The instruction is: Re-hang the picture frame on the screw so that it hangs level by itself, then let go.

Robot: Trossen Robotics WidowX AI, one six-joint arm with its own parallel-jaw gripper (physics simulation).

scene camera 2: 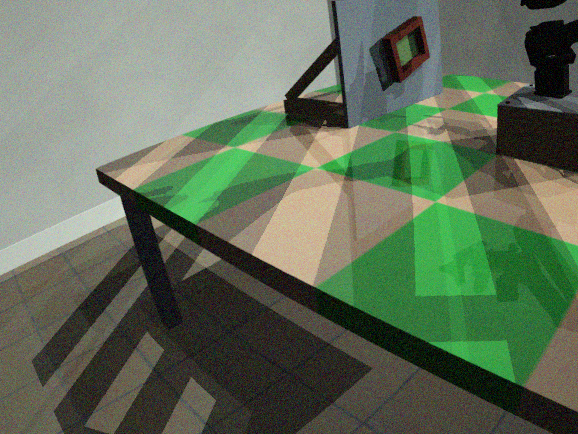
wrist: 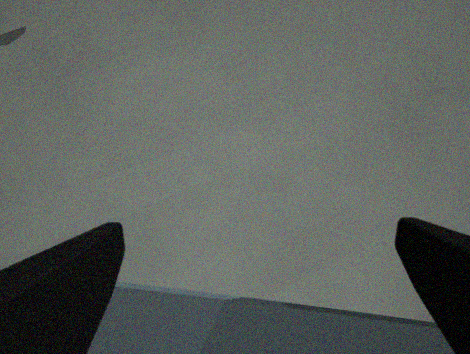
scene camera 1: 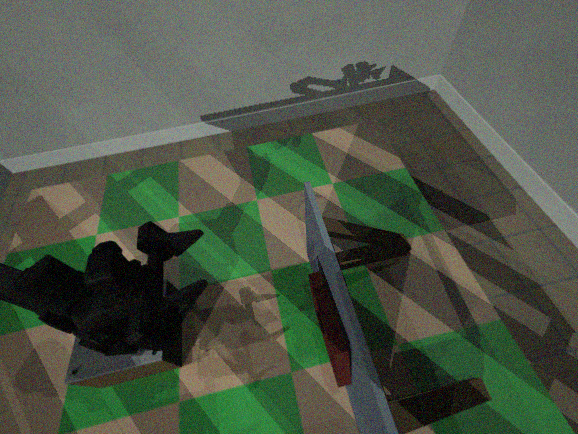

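Where they show: gripper, fingertip midpoint: [wrist: 259, 233] [scene camera 1: 203, 254]; arm's base, origin of the base link: [scene camera 2: 553, 93] [scene camera 1: 125, 338].
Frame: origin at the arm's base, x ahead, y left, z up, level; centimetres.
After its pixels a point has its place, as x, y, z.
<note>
The red picture frame [scene camera 1: 332, 325] {43.6, -4.8, 12.6} [scene camera 2: 414, 66] {42.5, -4.5, 0.3} with a green centre is against the front of the upright blue-grey panel [scene camera 1: 320, 245] [scene camera 2: 362, 70] [wrist: 285, 327]. In scene camera 2 it is tilted, its right side higher than its left relative to the panel's lower edge. The screw cannot be made out. My black gripper [scene camera 1: 204, 257] {25.8, 2.7, 28.6} [wrist: 259, 233] {25.8, 2.7, 28.6} is open and empty, its fingers wide apart. In scene camera 1 it is to the left of the panel, apart from it. The wrist view shows the panel's top edge low between the fingers and wall above; the frame does not show there.
Dark wooden struts [scene camera 1: 400, 242] {65.9, 17.8, -3.7} [scene camera 2: 315, 111] {57.1, 19.7, -9.6} brace the panel from behind. The arm stands on a block [scene camera 2: 540, 135] {-3.0, 12.2, -5.7} with a grey top plate [scene camera 1: 92, 362] {-5.4, -4.2, 0.5}. The checkered green and tan table [scene camera 2: 280, 240] {10.2, 62.3, -11.2} has a dark front edge [scene camera 2: 260, 265] {8.4, 66.8, -12.3}. Striped shadows cross it.
</note>
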